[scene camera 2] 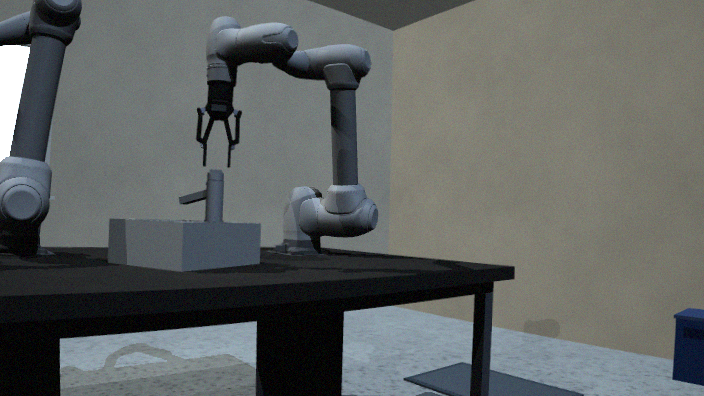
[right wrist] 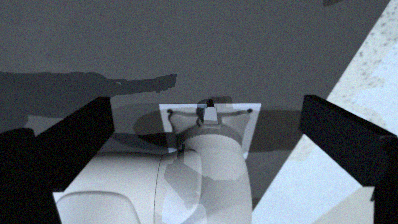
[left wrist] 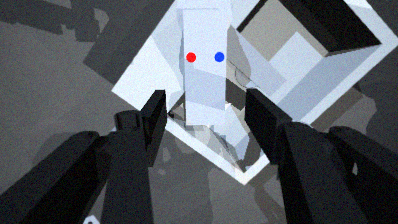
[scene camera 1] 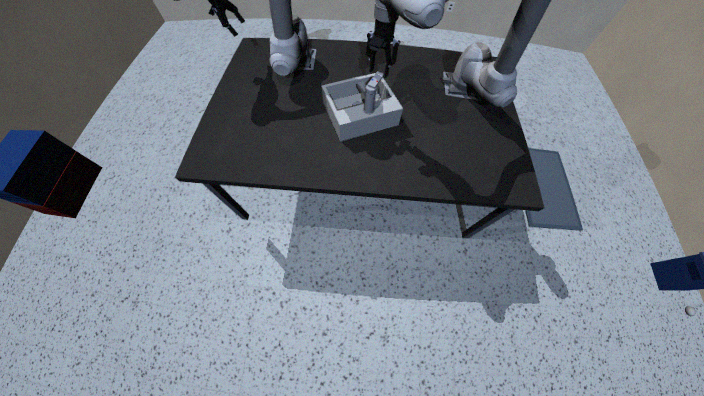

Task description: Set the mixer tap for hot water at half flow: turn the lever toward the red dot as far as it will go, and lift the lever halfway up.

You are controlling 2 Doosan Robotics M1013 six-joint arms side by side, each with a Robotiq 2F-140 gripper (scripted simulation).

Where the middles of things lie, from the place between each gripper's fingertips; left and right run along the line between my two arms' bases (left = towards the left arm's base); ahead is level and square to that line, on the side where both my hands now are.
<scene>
The flat lever [left wrist: 205, 36] is 30 mm ahead of my left hand [scene camera 2: 216, 166], 10 mm to the right of it and 40 mm below it. From my left hand the other things lie so: white basin [scene camera 1: 347, 103] 30 mm behind, 80 mm to the right, 280 mm below.
Now: the white basin 31 cm ahead of my right hand, 78 cm to the left of it and 19 cm below it. From my right hand the other things lie so: flat lever 37 cm ahead, 86 cm to the left, 4 cm above.
</scene>
